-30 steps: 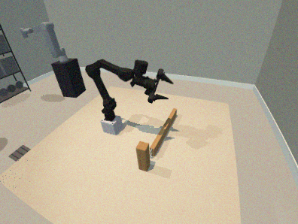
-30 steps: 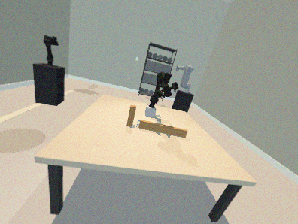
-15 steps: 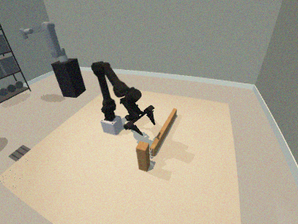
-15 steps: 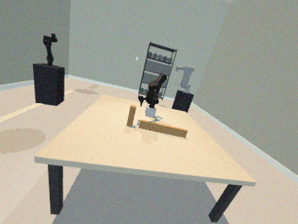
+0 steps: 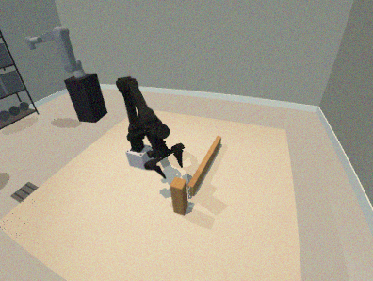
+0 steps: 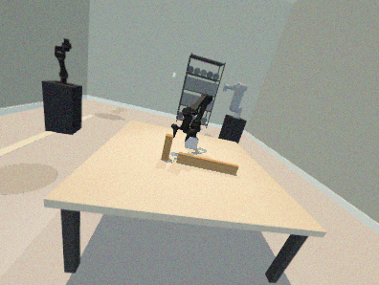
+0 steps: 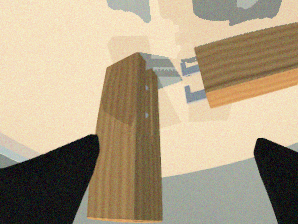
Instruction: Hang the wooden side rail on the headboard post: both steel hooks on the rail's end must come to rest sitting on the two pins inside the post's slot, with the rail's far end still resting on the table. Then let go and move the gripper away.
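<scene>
The wooden headboard post is 5 cm ahead of my gripper tip, 8 cm to the right of it and 5 cm below it.
</scene>
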